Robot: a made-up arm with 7 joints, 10 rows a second.
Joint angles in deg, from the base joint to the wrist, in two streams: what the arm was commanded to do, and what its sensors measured. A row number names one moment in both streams.
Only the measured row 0 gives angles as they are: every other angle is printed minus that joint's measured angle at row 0.
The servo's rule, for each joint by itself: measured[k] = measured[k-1] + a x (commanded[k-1-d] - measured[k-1]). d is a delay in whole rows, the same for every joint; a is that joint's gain. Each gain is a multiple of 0.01, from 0.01 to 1. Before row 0 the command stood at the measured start. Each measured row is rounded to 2 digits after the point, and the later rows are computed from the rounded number. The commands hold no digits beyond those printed.
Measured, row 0:
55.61 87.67 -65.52 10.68 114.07 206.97 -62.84
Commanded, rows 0 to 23:
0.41 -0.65 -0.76 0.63 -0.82 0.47 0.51
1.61 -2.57 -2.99 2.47 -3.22 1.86 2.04
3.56 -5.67 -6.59 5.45 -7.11 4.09 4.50
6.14 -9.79 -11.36 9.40 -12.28 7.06 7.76
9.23 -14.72 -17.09 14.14 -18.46 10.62 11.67
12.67 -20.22 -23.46 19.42 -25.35 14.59 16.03
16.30 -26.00 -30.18 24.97 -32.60 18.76 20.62
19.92 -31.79 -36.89 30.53 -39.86 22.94 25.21
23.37 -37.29 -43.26 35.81 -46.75 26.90 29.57
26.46 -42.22 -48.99 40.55 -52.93 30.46 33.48
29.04 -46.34 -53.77 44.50 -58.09 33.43 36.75
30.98 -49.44 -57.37 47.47 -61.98 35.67 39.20
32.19 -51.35 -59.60 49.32 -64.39 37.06 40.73
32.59 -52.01 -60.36 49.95 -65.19 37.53 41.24
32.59 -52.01 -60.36 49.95 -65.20 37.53 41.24
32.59 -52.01 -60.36 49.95 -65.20 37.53 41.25
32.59 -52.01 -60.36 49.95 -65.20 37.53 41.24
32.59 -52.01 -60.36 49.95 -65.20 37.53 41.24
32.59 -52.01 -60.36 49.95 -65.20 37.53 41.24
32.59 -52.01 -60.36 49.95 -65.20 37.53 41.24
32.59 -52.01 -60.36 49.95 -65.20 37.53 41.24
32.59 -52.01 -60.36 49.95 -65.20 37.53 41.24
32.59 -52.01 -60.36 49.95 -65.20 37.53 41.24
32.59 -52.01 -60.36 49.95 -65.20 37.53 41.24
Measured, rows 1 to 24:
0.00 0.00 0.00 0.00 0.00 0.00 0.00
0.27 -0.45 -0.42 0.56 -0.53 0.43 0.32
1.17 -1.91 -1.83 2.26 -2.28 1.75 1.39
2.77 -4.50 -4.45 5.10 -5.42 3.90 3.32
5.03 -8.15 -8.25 8.93 -9.88 6.81 6.07
7.84 -12.68 -13.11 13.57 -15.46 10.32 9.54
11.08 -17.88 -18.80 18.78 -21.89 14.25 13.56
14.58 -23.48 -25.06 24.29 -28.85 18.40 17.94
18.16 -29.21 -31.57 29.84 -36.01 22.58 22.45
21.65 -34.79 -38.00 35.15 -42.99 26.55 26.86
24.87 -39.92 -44.04 39.96 -49.45 30.15 30.96
27.66 -44.35 -49.39 44.00 -55.07 33.17 34.55
29.88 -47.86 -53.78 47.09 -59.56 35.47 37.43
31.43 -50.27 -56.98 49.07 -62.70 36.93 39.48
32.21 -51.47 -58.84 49.85 -64.32 37.48 40.57
32.46 -51.84 -59.68 49.94 -64.89 37.53 40.99
32.55 -51.96 -60.05 49.95 -65.09 37.53 41.15
32.58 -51.99 -60.22 49.95 -65.16 37.53 41.21
32.59 -52.00 -60.30 49.95 -65.19 37.53 41.23
32.59 -52.01 -60.33 49.95 -65.20 37.53 41.24
32.59 -52.01 -60.35 49.95 -65.20 37.53 41.24
32.59 -52.01 -60.36 49.95 -65.20 37.53 41.24
32.59 -52.01 -60.36 49.95 -65.20 37.53 41.24
32.59 -52.01 -60.36 49.95 -65.20 37.53 41.24
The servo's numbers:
d 1
a 0.67 0.69 0.55 0.89 0.65 0.92 0.62

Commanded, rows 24 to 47:
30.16 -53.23 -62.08 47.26 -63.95 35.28 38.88
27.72 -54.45 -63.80 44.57 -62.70 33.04 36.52
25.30 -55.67 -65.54 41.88 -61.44 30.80 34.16
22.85 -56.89 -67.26 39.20 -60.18 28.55 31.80
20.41 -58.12 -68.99 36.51 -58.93 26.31 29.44
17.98 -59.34 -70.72 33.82 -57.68 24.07 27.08
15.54 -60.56 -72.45 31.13 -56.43 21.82 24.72
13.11 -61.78 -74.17 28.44 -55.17 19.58 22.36
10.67 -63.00 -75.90 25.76 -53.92 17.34 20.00
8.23 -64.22 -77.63 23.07 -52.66 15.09 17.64
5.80 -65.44 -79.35 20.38 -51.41 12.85 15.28
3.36 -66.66 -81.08 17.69 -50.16 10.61 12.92
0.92 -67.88 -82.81 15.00 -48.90 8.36 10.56
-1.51 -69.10 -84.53 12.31 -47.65 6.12 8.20
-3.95 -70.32 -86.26 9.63 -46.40 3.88 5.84
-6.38 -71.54 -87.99 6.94 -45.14 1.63 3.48
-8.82 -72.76 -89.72 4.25 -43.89 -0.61 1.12
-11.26 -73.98 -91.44 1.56 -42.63 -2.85 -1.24
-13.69 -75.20 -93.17 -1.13 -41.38 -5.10 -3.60
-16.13 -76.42 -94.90 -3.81 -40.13 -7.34 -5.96
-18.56 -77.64 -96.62 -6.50 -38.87 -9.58 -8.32
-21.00 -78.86 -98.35 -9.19 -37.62 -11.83 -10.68
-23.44 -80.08 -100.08 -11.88 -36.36 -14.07 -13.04
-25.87 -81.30 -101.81 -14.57 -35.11 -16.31 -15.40
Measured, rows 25 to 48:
32.59 -52.01 -60.36 49.95 -65.20 37.53 41.24
30.96 -52.85 -61.31 47.56 -64.39 35.46 39.78
28.79 -53.95 -62.68 44.90 -63.29 33.23 37.76
26.45 -55.14 -64.25 42.21 -62.09 30.99 35.53
24.04 -56.35 -65.91 39.53 -60.85 28.75 33.22
21.61 -57.57 -67.60 36.84 -59.60 26.51 30.88
19.18 -58.79 -69.32 34.15 -58.35 24.27 28.52
16.74 -60.01 -71.04 31.46 -57.10 22.02 26.16
14.31 -61.23 -72.76 28.77 -55.85 19.78 23.80
11.87 -62.45 -74.49 26.09 -54.60 17.54 21.44
9.43 -63.67 -76.22 23.40 -53.34 15.29 19.08
7.00 -64.89 -77.94 20.71 -52.09 13.05 16.72
4.56 -66.11 -79.67 18.02 -50.84 10.81 14.36
2.12 -67.33 -81.40 15.33 -49.58 8.56 12.00
-0.31 -68.55 -83.12 12.64 -48.33 6.32 9.64
-2.75 -69.77 -84.85 9.96 -47.08 4.08 7.28
-5.18 -70.99 -86.58 7.27 -45.82 1.83 4.92
-7.62 -72.21 -88.31 4.58 -44.57 -0.41 2.56
-10.06 -73.43 -90.03 1.89 -43.31 -2.65 0.20
-12.49 -74.65 -91.76 -0.80 -42.06 -4.90 -2.16
-14.93 -75.87 -93.49 -3.48 -40.81 -7.14 -4.52
-17.36 -77.09 -95.21 -6.17 -39.55 -9.38 -6.88
-19.80 -78.31 -96.94 -8.86 -38.30 -11.63 -9.24
-22.24 -79.53 -98.67 -11.55 -37.04 -13.87 -11.60

